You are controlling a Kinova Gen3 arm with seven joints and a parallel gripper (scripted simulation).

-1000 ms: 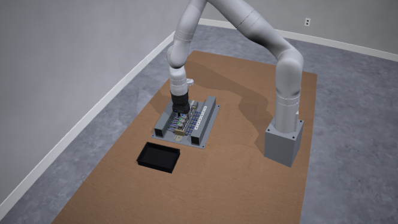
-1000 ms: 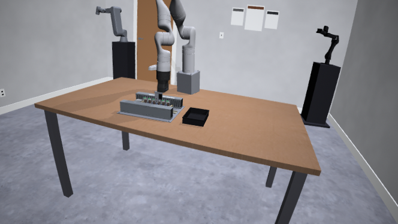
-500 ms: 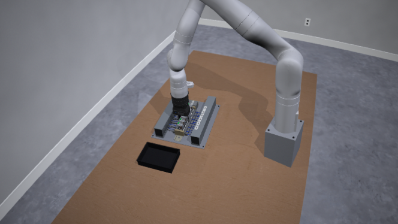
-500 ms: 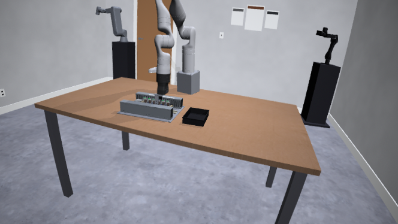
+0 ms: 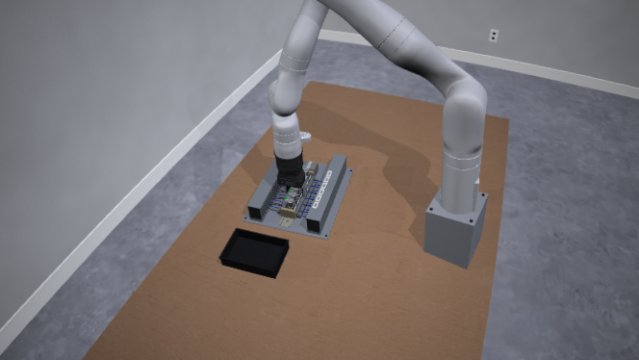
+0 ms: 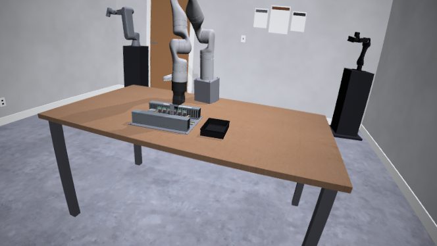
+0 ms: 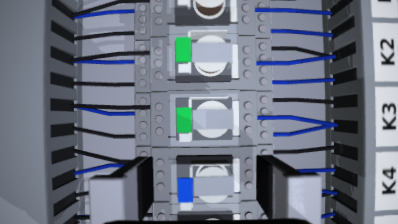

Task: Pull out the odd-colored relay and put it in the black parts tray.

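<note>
The k4 relay lies 10 mm below my hand. From my hand the other things lie so: k2 relay: 60 mm to the right, 10 mm below; then k3 relay: 30 mm to the right, 10 mm below; then grey relay panel: 40 mm to the right, 30 mm below.
</note>
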